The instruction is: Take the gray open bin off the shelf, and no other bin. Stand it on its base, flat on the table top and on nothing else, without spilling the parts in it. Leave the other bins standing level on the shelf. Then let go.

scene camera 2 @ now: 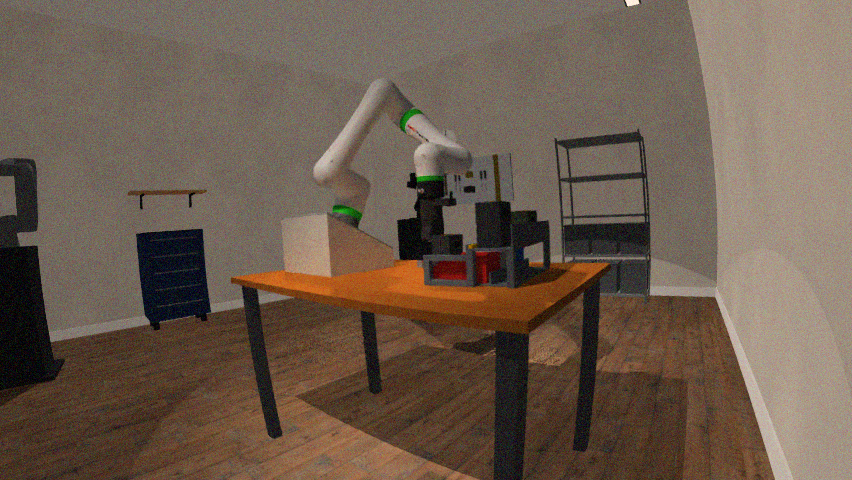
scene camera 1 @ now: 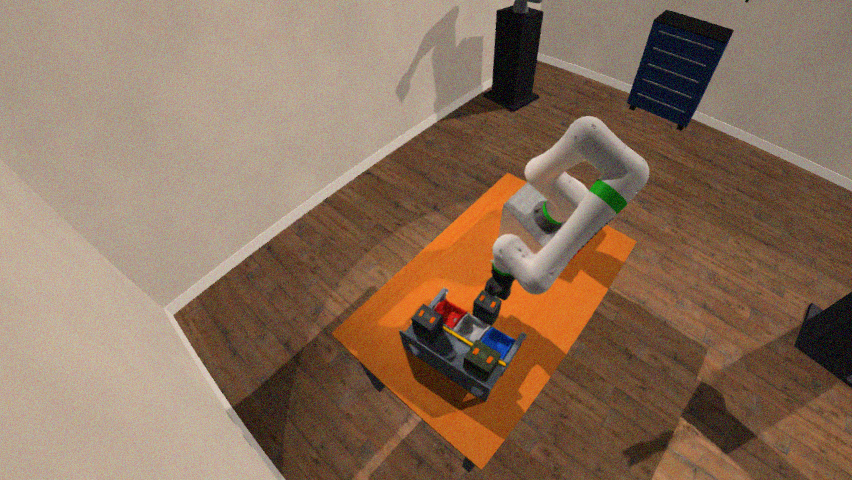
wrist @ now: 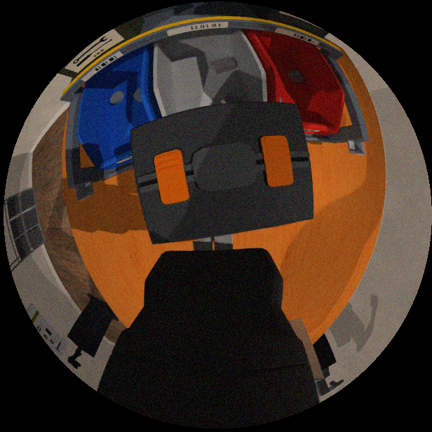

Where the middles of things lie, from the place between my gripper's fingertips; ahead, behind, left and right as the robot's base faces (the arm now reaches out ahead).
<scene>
The gray open bin (wrist: 182,79) lies 160 mm ahead of my hand, 20 mm to the left of it and 10 mm below it. Round my hand: red bin (scene camera 2: 486,262) (190 mm ahead, 90 mm to the right, 10 mm below); blue bin (wrist: 103,129) (140 mm ahead, 130 mm to the left, 10 mm below).
</scene>
